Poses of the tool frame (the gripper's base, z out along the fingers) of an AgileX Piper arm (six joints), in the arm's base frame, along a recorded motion.
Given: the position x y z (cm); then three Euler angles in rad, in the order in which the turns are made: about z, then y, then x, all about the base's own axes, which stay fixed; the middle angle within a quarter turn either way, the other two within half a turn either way.
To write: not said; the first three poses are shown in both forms.
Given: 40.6 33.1 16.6 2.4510 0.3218 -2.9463
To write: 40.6 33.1 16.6 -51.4 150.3 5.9
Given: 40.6 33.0 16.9 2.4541 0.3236 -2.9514
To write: 40.6 33.0 16.9 -51.2 150.4 5.5
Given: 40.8 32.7 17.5 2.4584 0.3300 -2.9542
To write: 40.8 32.7 17.5 -50.8 150.2 5.2
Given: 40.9 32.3 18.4 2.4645 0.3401 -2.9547
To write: 40.9 32.3 18.4 -50.1 149.9 5.0
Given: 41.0 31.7 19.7 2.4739 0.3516 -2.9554
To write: 41.0 31.7 19.7 -49.1 149.6 4.7
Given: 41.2 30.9 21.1 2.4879 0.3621 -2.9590
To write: 41.2 30.9 21.1 -47.9 149.5 4.4
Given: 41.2 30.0 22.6 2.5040 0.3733 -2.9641
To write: 41.2 30.0 22.6 -46.6 149.5 4.0
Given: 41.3 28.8 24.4 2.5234 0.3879 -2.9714
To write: 41.3 28.8 24.4 -44.9 149.3 3.4
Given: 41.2 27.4 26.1 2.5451 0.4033 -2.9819
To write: 41.2 27.4 26.1 -43.2 149.2 2.5
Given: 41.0 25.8 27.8 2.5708 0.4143 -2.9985
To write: 41.0 25.8 27.8 -41.4 149.4 1.5
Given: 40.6 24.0 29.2 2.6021 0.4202 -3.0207
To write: 40.6 24.0 29.2 -39.4 149.9 0.2
